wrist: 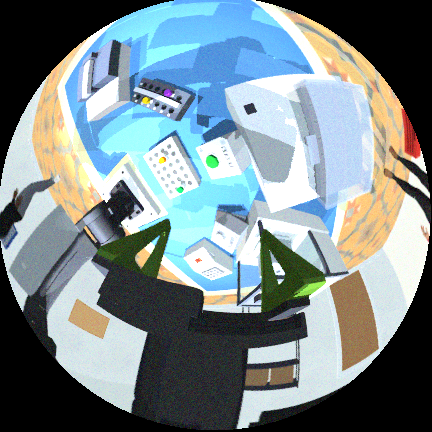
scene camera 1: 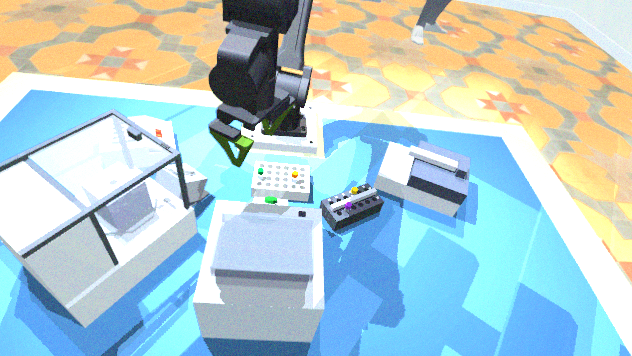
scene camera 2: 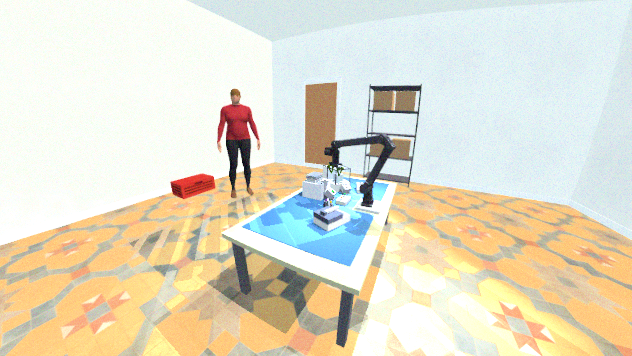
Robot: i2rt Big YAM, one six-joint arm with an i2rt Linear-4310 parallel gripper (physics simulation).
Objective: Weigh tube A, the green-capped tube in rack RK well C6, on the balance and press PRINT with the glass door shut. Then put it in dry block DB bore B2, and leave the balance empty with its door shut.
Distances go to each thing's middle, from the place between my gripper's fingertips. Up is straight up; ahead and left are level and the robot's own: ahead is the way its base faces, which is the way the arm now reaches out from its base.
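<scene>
Going by their middles, of the things named here the glass-box balance (scene camera 1: 98, 207) is the farthest from my hand: it is 7 cm ahead of my hand, 25 cm to the right of it and 9 cm below it. The balance keypad (wrist: 228, 229) is 5 cm behind my hand, 15 cm to the right of it and 16 cm below it. I see the grey lid (wrist: 340, 143) 17 cm ahead of my hand, 2 cm to the left of it and 2 cm below it, while the white lidded machine (scene camera 1: 231, 308) sits 15 cm ahead of my hand, 3 cm to the left of it and 11 cm below it.
</scene>
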